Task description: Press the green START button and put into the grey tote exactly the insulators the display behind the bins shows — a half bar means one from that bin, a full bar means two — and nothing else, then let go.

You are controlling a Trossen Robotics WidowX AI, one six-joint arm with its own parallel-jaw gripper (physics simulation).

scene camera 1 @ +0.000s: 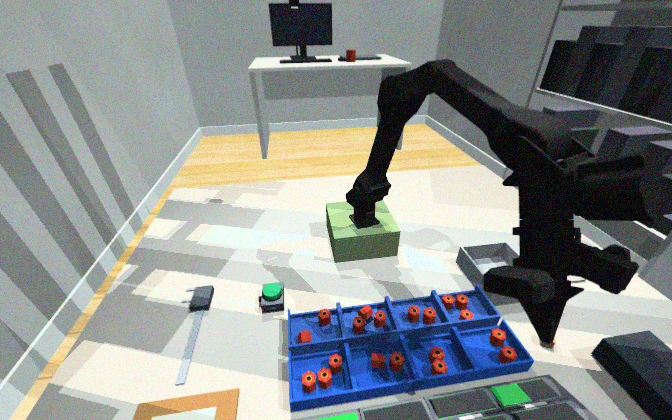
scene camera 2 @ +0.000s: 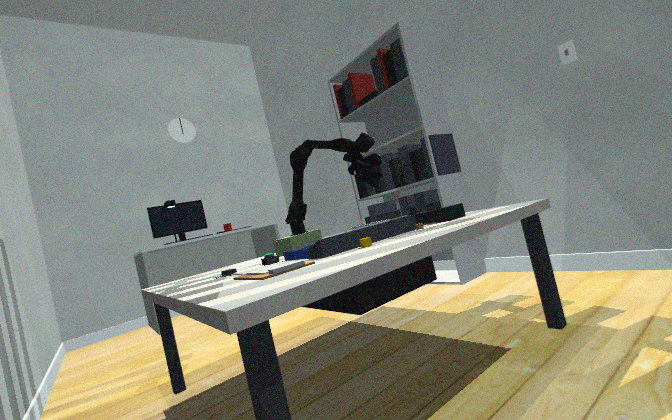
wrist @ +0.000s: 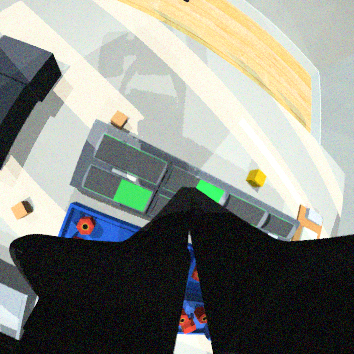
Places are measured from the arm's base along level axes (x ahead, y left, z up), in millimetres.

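Pixels of known places: gripper, between the fingertips: (scene camera 1: 546,342) (scene camera 2: 376,187) (wrist: 187,194); arm's base, origin of its link: (scene camera 1: 363,219) (scene camera 2: 299,234).
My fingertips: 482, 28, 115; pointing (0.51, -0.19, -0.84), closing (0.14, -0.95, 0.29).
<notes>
For each thing: its top centre in the pictures, then the offset to it from my fingertips, as dx, dy, dz. "spot": a spot on its surface instead.
- green START button, centre of its top: (scene camera 1: 271,288) (scene camera 2: 268,253) -366, -307, -158
- grey tote, centre of its top: (scene camera 1: 501,263) (scene camera 2: 370,223) -238, +220, -144
- caliper, centre of its top: (scene camera 1: 186,323) (scene camera 2: 231,270) -354, -489, -179
- orange-framed board, centre of its top: (scene camera 2: 271,266) (wrist: 308,249) -92, -503, -180
- black box, a spot on its surface: (wrist: 25,75) spot: +125, +218, -142
- yellow cube, centre of its top: (wrist: 260,177) (scene camera 2: 364,238) +73, -237, -171
My gripper (scene camera 1: 547,341) (wrist: 187,194) is shut and empty, in the air right of the blue bins (scene camera 1: 410,387) (wrist: 114,229) in scene camera 1. The green START button (scene camera 1: 271,291) (scene camera 2: 270,256) stands left of the bins. Red insulators, such as this one (scene camera 1: 497,336) (wrist: 85,225), lie in all eight compartments. The grey tote (scene camera 1: 467,270) (wrist: 21,315) is behind the bins at the right, partly hidden by the arm; no insulator shows in its visible part. The display (wrist: 87,156) (scene camera 2: 362,237) shows green half bars in two panels; others are hidden by the fingers or cut off.
A green block (scene camera 1: 362,242) carries the arm base. A caliper (scene camera 1: 192,345) and an orange-framed board (scene camera 1: 227,400) (wrist: 303,220) lie at the left. A black box (scene camera 1: 635,360) (wrist: 25,75) is at the right. Brown cubes (wrist: 119,119) (wrist: 21,210) and a yellow cube (wrist: 256,178) (scene camera 2: 366,242) lie around the display.
</notes>
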